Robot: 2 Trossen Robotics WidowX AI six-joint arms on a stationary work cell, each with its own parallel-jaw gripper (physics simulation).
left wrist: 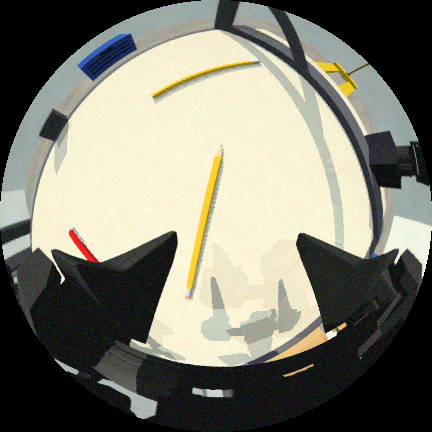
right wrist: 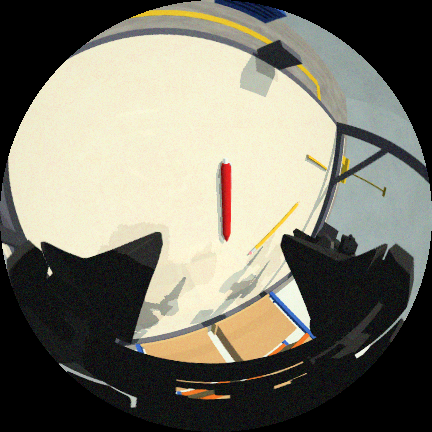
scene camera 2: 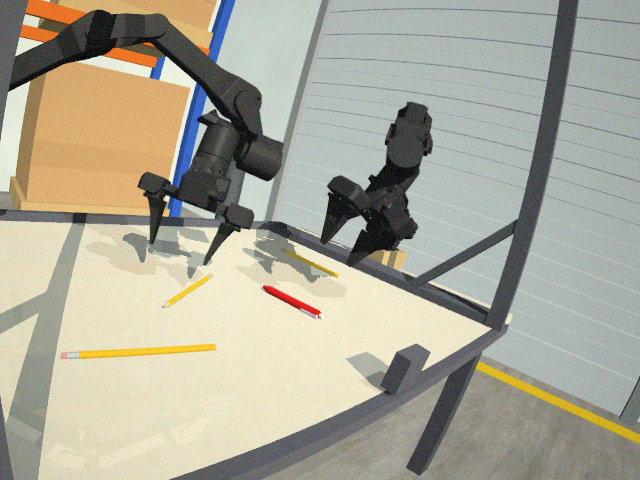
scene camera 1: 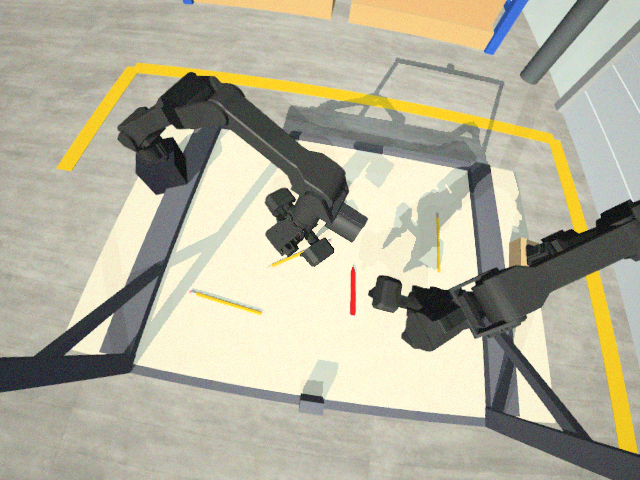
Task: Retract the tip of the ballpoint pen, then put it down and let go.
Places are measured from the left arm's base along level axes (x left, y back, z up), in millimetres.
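Pixels of known places: left gripper, fingertip midpoint: [left wrist: 240,238] [scene camera 2: 177,254]; right gripper, fingertip midpoint: [right wrist: 224,240] [scene camera 2: 335,255]; left arm's base, origin of the base link: [scene camera 1: 154,154]; right arm's base, origin of the base link: [scene camera 1: 536,257].
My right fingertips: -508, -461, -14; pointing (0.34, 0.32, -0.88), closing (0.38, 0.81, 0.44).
Note:
Ahead of a thing's pixels: the offset from my right fingertips to its top centre, as dx, dy, dz. Level surfaces: height alone.
The red ballpoint pen @(+45, +43, -78) [scene camera 1: 353,290] [scene camera 2: 292,301] [left wrist: 84,246] [right wrist: 226,201] lies flat on the pale table @(dz -92) [scene camera 1: 258,351] [scene camera 2: 289,372]. Its white button shows at one end and its pointed end is opposite; the writing tip is too small to judge. My left gripper [scene camera 2: 178,253] [left wrist: 240,238] is open and empty above the table, beyond the middle pencil and apart from the pen; its fingertips are hidden in scene camera 1. My right gripper [scene camera 2: 337,254] [right wrist: 224,240] is open and empty, raised above the table to the right of the pen in scene camera 1.
A yellow pencil @(+177, +150, -84) [scene camera 1: 285,258] [scene camera 2: 187,290] [left wrist: 205,220] lies near the left gripper. A second pencil @(+100, +358, -86) [scene camera 1: 228,302] [scene camera 2: 144,351] lies at the lower left, a third pencil @(+115, -247, -86) [scene camera 1: 438,242] [scene camera 2: 312,263] farther right. A dark block @(-167, +212, -35) [scene camera 1: 312,404] [scene camera 2: 405,369] stands on the table edge.

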